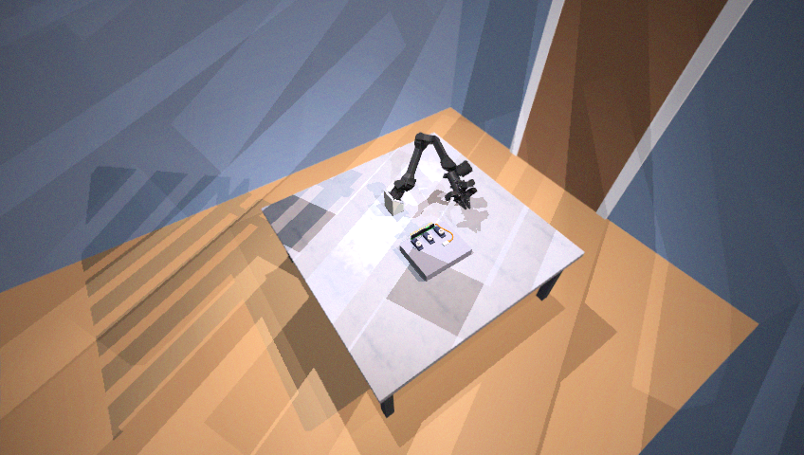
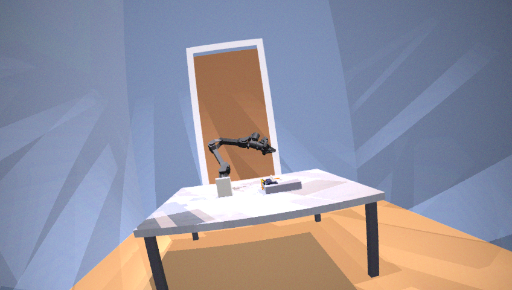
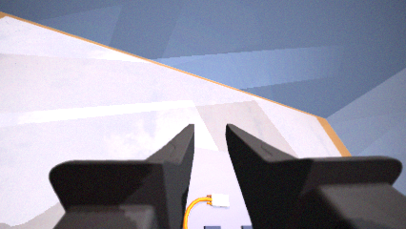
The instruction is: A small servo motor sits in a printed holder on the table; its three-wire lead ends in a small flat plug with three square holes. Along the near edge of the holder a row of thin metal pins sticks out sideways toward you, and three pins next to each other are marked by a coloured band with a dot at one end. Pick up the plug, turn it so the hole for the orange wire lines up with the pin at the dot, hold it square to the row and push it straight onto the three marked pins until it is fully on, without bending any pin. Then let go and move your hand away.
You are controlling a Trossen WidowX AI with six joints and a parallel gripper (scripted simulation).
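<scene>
The green marked band is 13 cm behind my gripper tip, 14 cm to the right of it and 18 cm below it. The rest, counted from my gripper tip: servo motor (8 cm behind, 17 cm to the right, 20 cm below); grey printed holder (2 cm ahead, 17 cm to the right, 23 cm below).
</scene>
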